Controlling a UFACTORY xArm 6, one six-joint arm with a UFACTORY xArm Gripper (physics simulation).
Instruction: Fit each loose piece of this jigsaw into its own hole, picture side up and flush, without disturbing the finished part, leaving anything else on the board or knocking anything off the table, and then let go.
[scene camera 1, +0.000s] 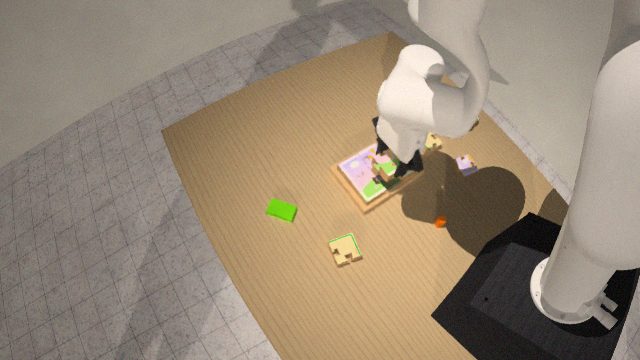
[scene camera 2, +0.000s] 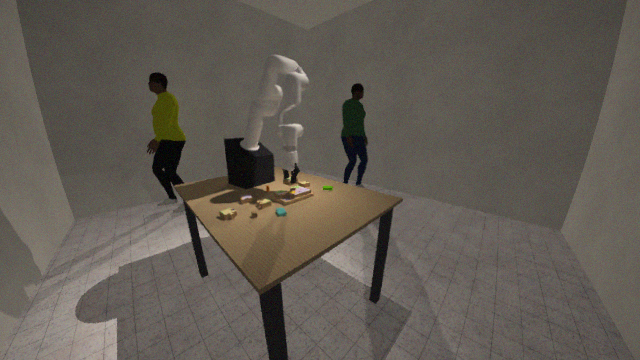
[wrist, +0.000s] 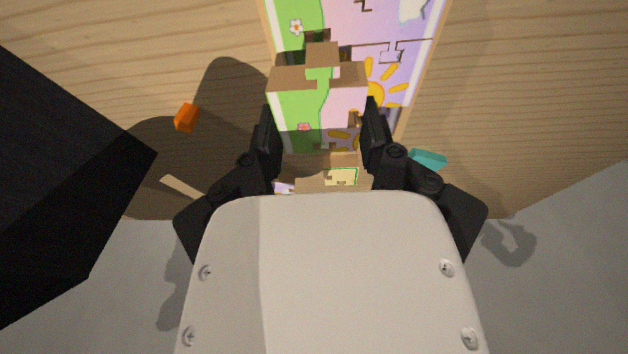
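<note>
My gripper is shut on a jigsaw piece with green, pink and part of a sun, picture side showing. It holds the piece level above the board. The finished part shows a sun, a cloud and a flower; dark open recess shows beside the held piece. Loose face-down pieces lie on the table: one near the board, one beyond it, and one farther off. A lilac piece lies picture up.
A green block, an orange block, a teal block and a small brown block lie around the board. The black robot base stands at the table's edge.
</note>
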